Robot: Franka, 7 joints.
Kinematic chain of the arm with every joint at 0, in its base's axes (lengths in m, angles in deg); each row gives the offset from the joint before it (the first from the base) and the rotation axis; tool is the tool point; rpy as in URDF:
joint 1: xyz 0 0 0.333 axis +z
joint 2: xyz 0 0 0 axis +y
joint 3: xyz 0 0 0.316 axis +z
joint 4: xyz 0.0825 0 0 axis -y
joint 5: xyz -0.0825 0 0.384 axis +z
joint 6: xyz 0 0 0 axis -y
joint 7: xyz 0.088 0 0 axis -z
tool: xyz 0 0 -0.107 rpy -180 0 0
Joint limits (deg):
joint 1: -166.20..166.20
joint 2: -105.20..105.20
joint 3: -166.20..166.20
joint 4: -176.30..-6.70
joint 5: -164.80..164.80
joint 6: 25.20..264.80
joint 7: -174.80..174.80
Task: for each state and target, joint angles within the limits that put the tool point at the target. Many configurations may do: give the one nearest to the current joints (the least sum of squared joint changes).
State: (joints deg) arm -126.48 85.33 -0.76 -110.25 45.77 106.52 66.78
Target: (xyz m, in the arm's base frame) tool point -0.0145 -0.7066 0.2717
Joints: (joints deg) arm -113.07 44.44 21.20 -82.32 50.90 106.12 66.78
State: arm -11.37 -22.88 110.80 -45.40 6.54 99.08 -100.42
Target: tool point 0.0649 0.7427 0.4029
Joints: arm -55.44 -57.87 116.38 -65.79 7.18 105.82 -100.42
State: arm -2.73 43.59 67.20 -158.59 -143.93 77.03 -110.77
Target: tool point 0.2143 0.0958 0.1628
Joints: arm -14.75 25.58 57.78 -176.30 -116.37 57.48 -110.77
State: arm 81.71 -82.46 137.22 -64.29 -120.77 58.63 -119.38
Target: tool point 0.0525 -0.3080 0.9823
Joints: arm 107.82 -33.08 125.33 -10.78 -131.51 45.13 -119.38
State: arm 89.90 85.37 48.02 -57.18 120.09 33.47 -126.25
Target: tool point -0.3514 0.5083 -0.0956
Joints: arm 97.81 105.20 29.79 -63.67 127.53 59.39 -126.25
